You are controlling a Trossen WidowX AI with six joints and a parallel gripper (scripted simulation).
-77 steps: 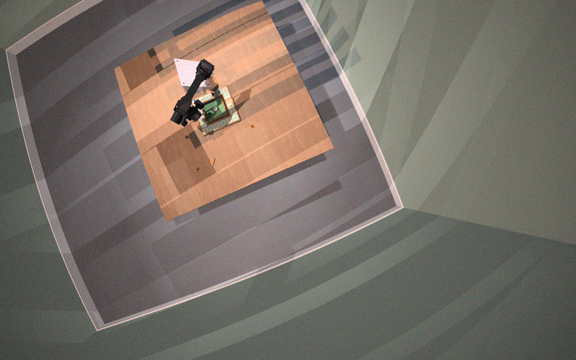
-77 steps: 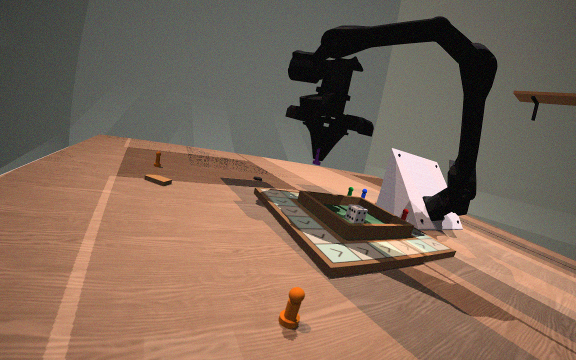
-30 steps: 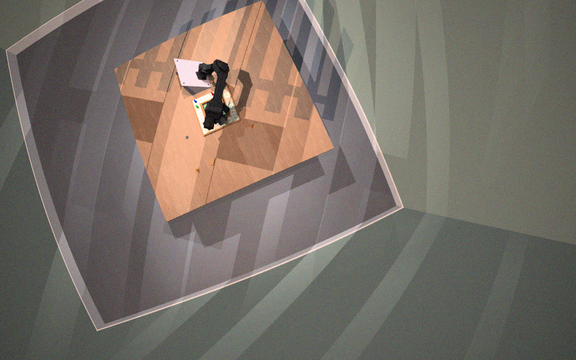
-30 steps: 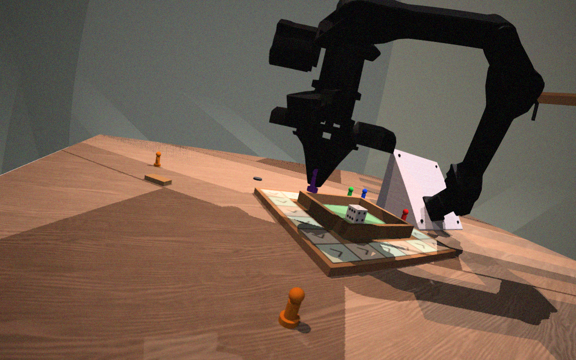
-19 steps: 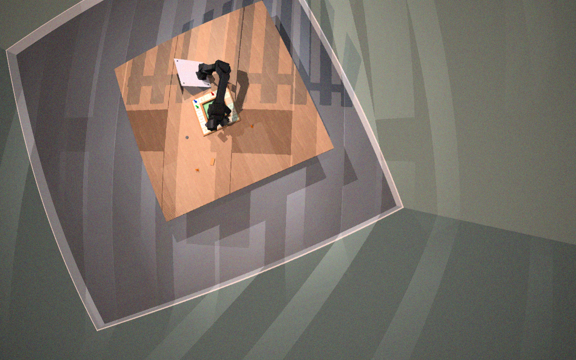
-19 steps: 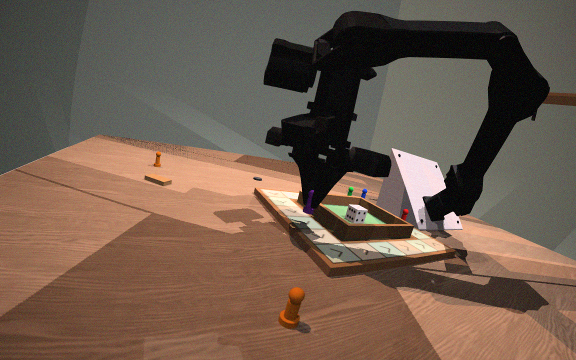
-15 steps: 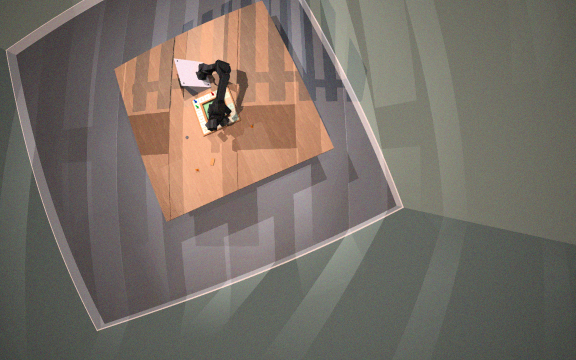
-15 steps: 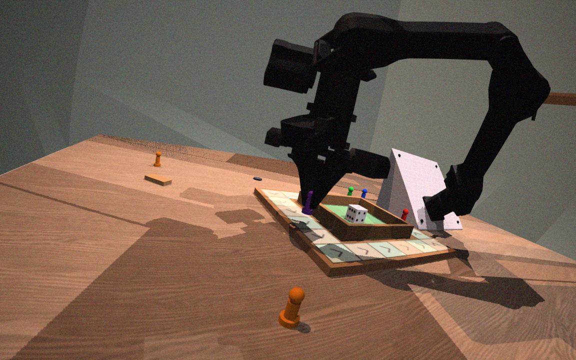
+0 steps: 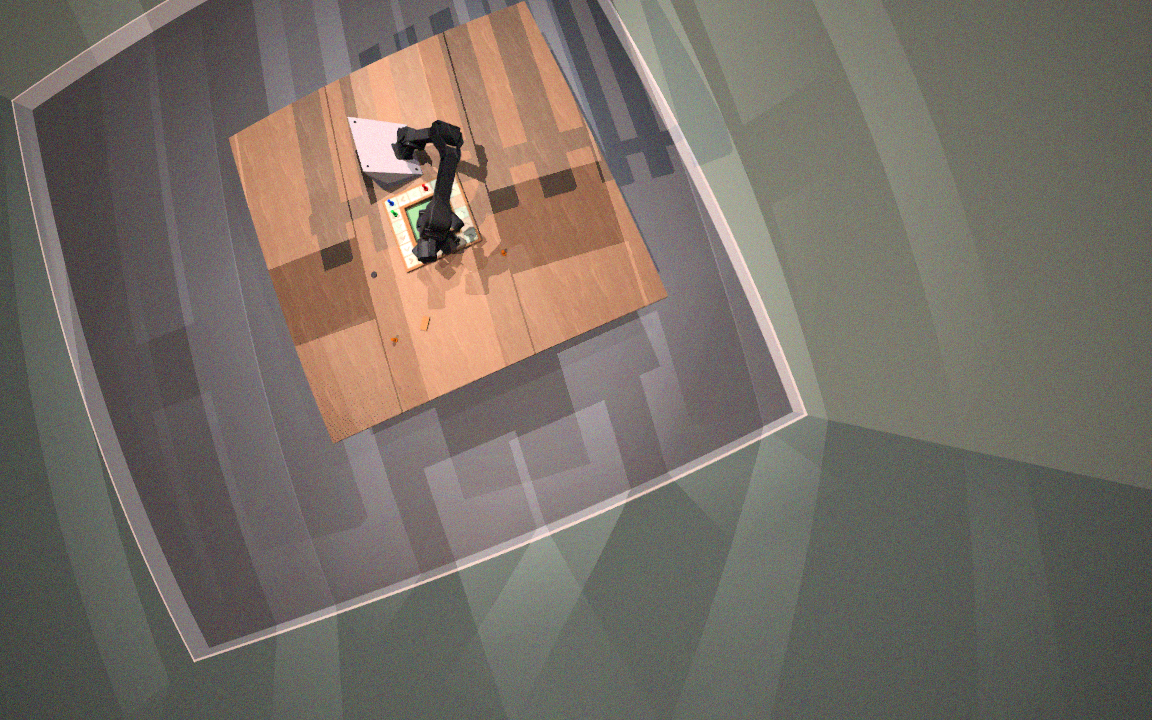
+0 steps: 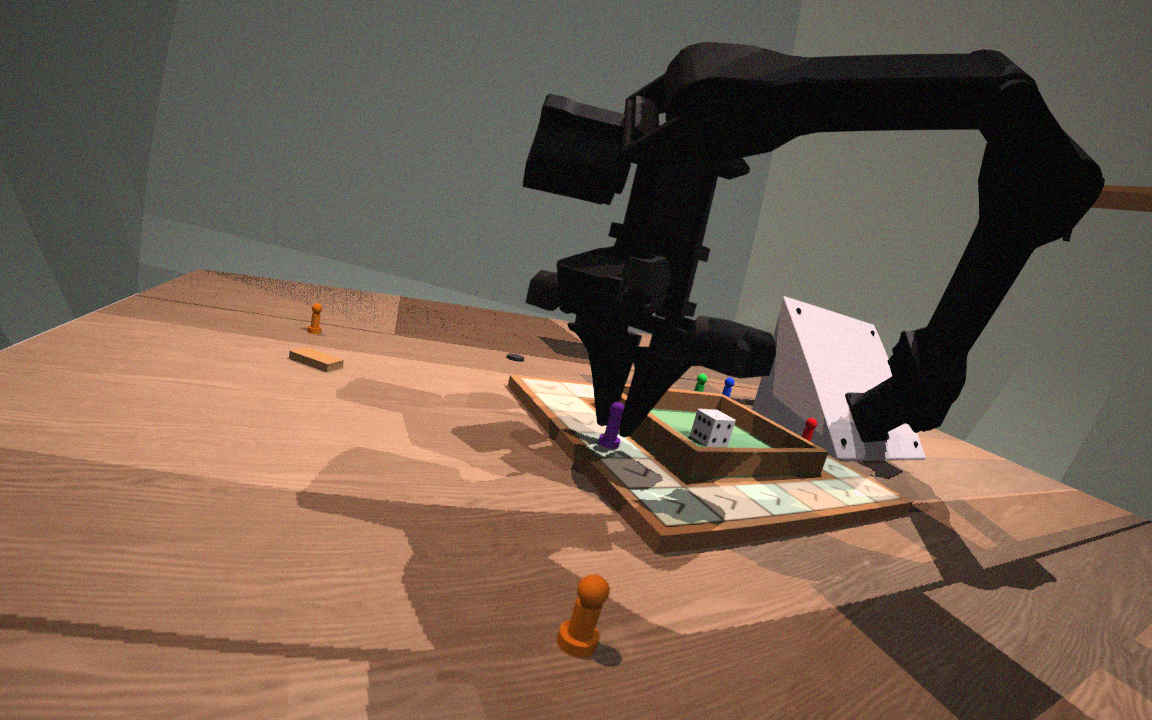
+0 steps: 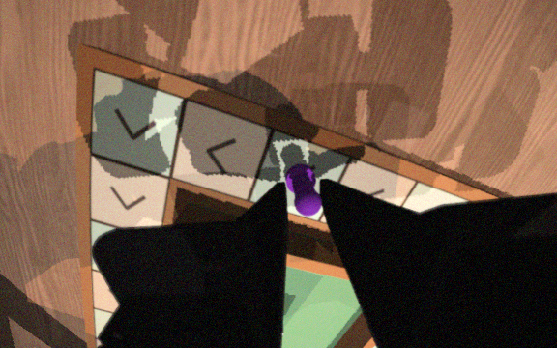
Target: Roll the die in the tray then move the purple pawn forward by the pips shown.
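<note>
My gripper tip is now right at the purple pawn. From my gripper tip the other things lie so: white die 11 cm behind, 1 cm to the right; then red pawn 23 cm behind, 1 cm to the left; then green pawn 19 cm behind, 13 cm to the right.
</note>
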